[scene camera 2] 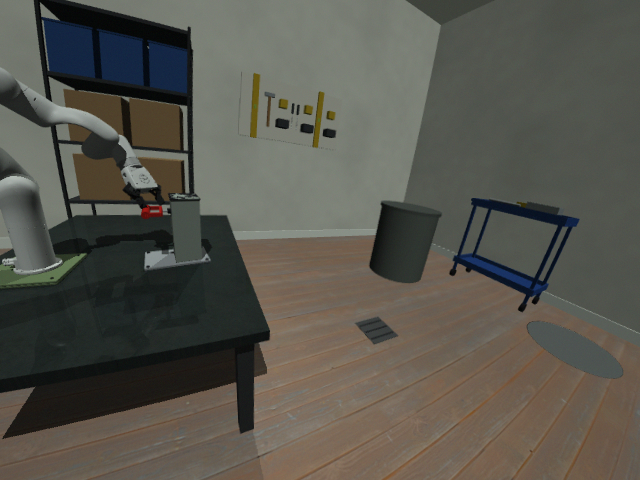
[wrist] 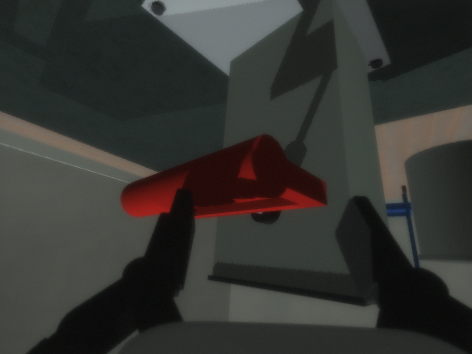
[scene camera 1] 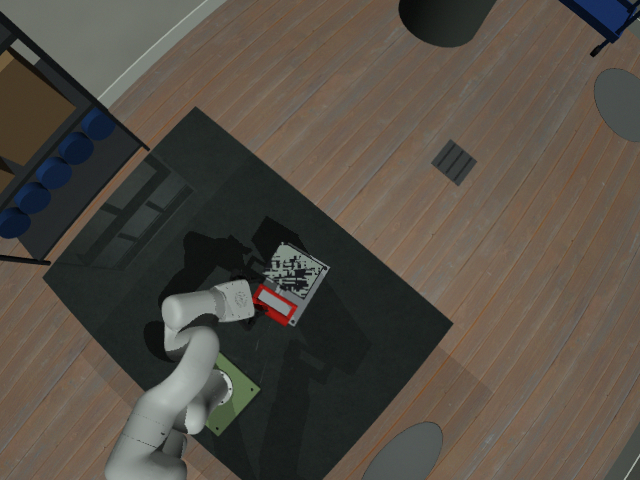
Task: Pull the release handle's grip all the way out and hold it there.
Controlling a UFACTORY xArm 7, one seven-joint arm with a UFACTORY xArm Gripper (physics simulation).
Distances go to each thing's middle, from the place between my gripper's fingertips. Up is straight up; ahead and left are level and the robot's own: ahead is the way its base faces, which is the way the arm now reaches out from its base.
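My hand's 22 cm above the light base plate (scene camera 1: 302, 304), and it's 7 cm short of the plate and 4 cm to the left of it.
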